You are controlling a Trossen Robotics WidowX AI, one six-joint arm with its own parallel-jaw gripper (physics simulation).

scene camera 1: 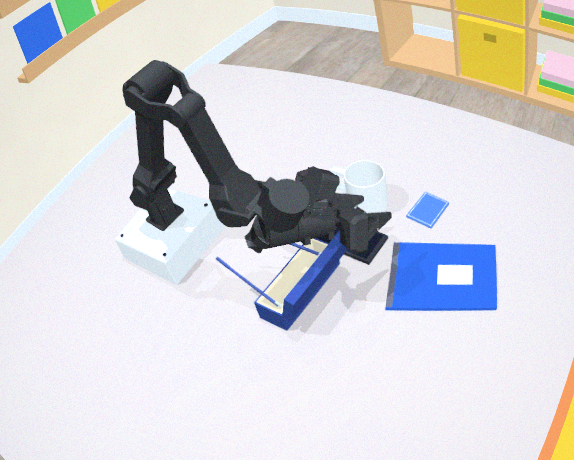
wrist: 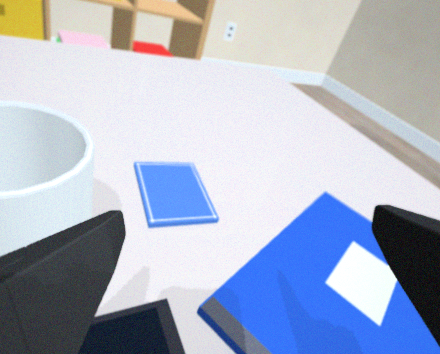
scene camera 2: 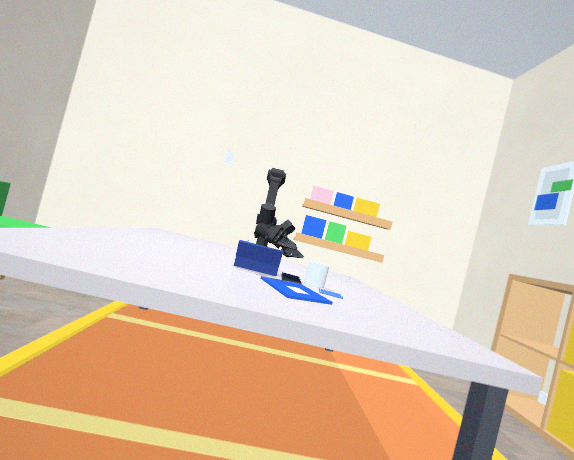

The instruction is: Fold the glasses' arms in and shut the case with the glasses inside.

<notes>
A small blue card and a blue book with white label rest on the table. Also in view: my gripper.
My gripper is seen too in the wrist view and in scene camera 2.
</notes>
